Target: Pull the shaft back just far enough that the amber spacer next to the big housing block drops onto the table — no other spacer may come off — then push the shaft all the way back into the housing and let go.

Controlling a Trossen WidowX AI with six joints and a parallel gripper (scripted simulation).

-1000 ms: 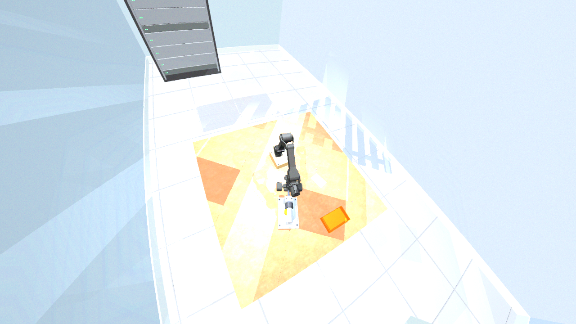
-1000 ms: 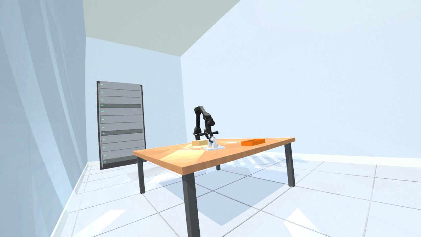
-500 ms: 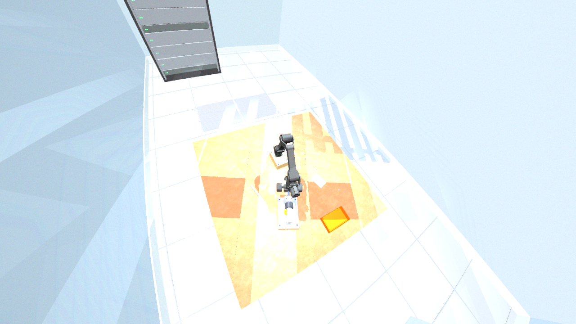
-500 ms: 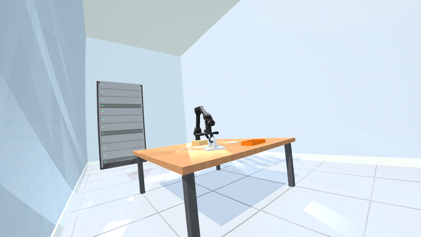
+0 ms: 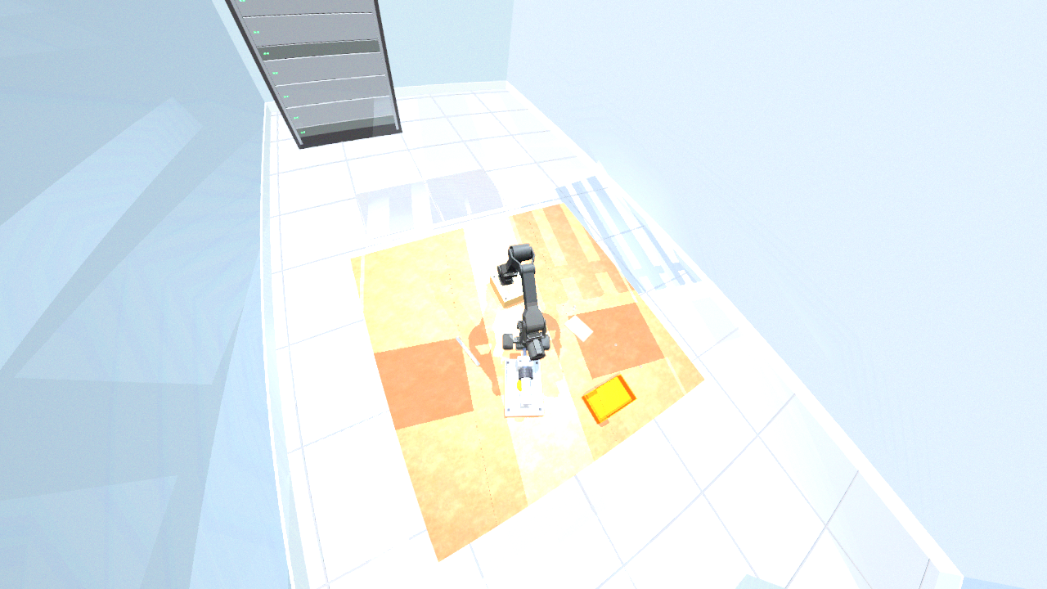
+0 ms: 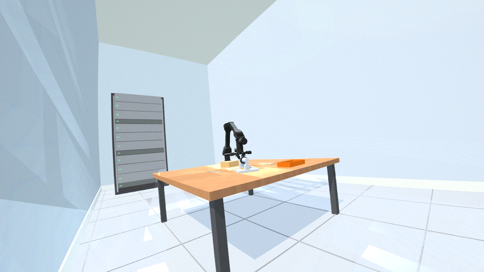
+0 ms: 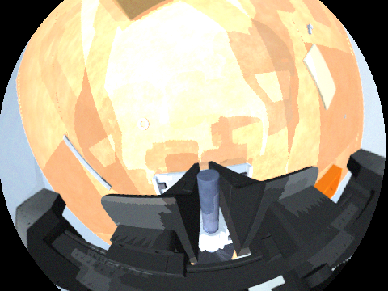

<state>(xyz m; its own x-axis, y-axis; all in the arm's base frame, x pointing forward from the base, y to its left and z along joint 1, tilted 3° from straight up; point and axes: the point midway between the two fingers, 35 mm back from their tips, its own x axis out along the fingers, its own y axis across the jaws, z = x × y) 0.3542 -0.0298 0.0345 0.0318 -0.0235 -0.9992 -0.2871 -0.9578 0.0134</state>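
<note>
My gripper tip is 8 cm short of the grey-blue shaft, 3 cm below it and 2 cm to the left of it. From my gripper tip the other things lie so: amber spacer 14 cm ahead, 4 cm to the right, 3 cm below; then orange tray 30 cm ahead, 29 cm to the left, 4 cm below; then white fixture 14 cm ahead, 4 cm to the right.
</note>
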